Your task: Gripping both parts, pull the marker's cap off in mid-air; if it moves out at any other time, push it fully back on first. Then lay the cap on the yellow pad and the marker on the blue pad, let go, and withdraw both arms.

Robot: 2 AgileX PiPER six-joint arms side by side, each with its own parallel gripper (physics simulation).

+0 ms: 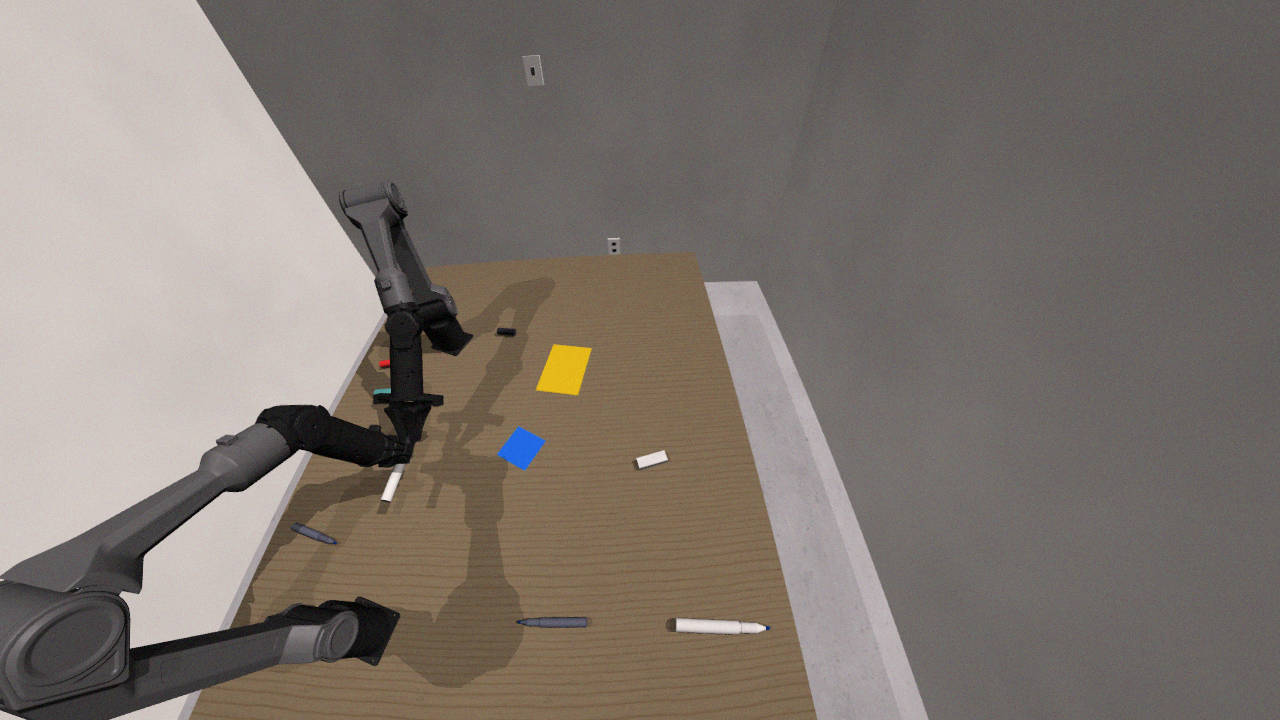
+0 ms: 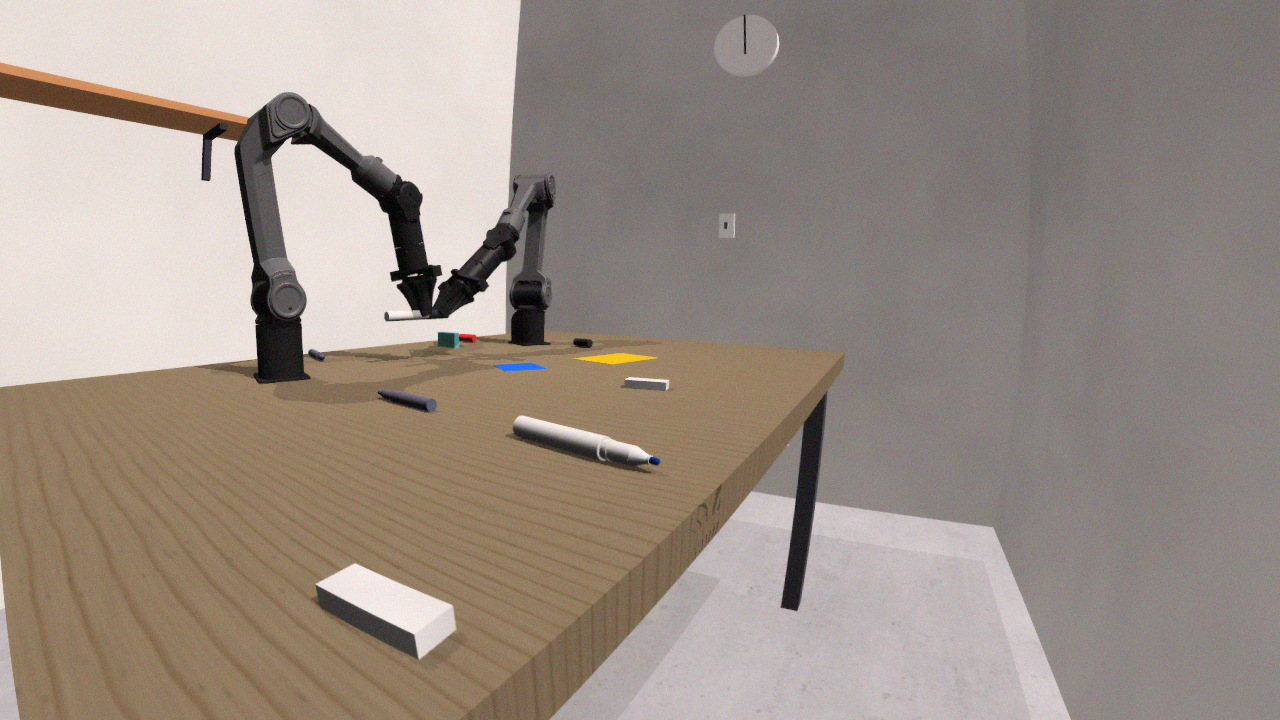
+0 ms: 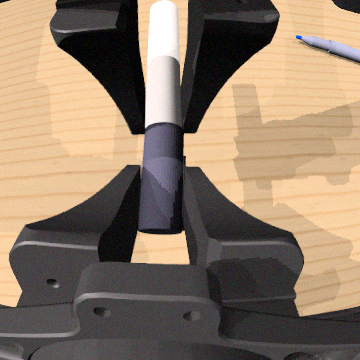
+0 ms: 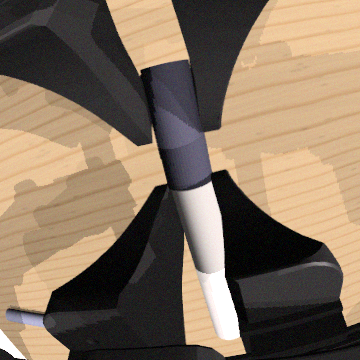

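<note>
The marker's white barrel (image 1: 391, 487) (image 2: 402, 316) (image 3: 163, 90) (image 4: 201, 227) is held in mid-air above the table. Its dark blue-grey cap (image 3: 161, 200) (image 4: 172, 110) is on the barrel's end, with no gap showing at the joint. My left gripper (image 3: 162, 184) (image 4: 175, 117) is shut on the cap, around its middle. My right gripper (image 3: 163, 118) (image 4: 195, 196) is shut on the barrel, close to the joint. The two pairs of fingertips face each other a short way apart. The yellow pad (image 1: 563, 368) (image 2: 615, 358) and blue pad (image 1: 521, 448) (image 2: 519, 367) lie on the table.
A white block (image 1: 651, 459) (image 2: 646, 384), a large white marker (image 1: 716, 626) (image 2: 572, 437), dark pens (image 1: 552, 622) (image 1: 313, 533), a black piece (image 1: 506, 331) (image 2: 582, 342), a red piece (image 2: 467, 337) and a teal block (image 2: 448, 339) lie around. Another white block (image 2: 384, 608) lies near the table edge.
</note>
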